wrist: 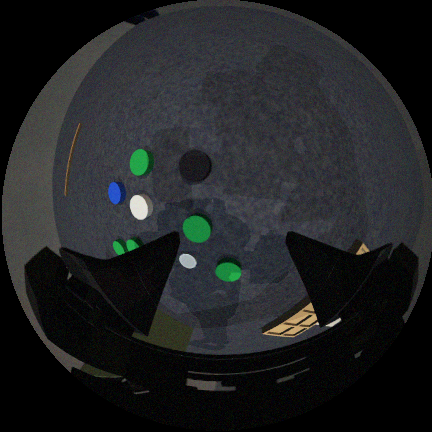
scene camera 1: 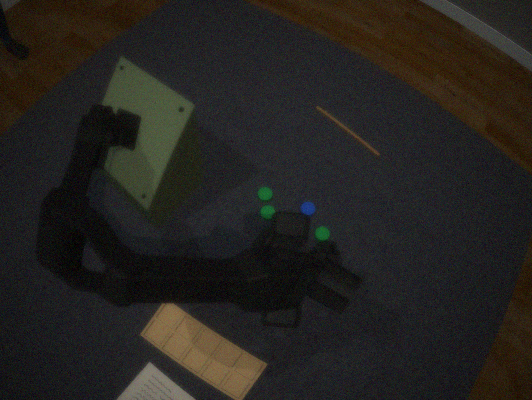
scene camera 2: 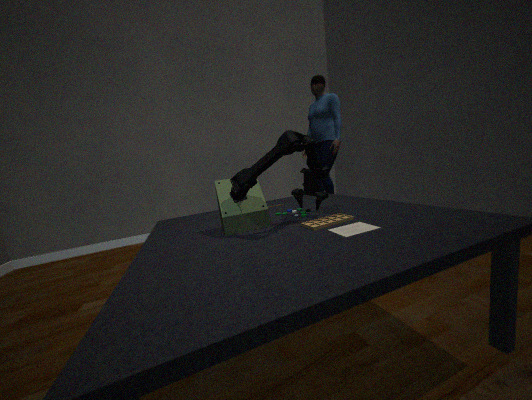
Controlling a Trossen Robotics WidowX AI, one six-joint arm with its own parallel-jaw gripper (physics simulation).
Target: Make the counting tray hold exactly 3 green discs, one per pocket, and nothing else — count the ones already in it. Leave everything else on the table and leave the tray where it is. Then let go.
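Observation:
The tan counting tray lies flat; no disc shows in its pockets in scene camera 1. My gripper is open and empty, above the table beside the tray. In the wrist view, a green disc and another green disc lie on the table in the gap between the fingers. A third green disc lies farther out. Two more green discs, one beside the other, are partly behind the left finger in the wrist view.
A blue disc, a white disc, a pale grey disc and a black disc lie among the greens. A pale green block, a paper and a thin orange stick are on the table.

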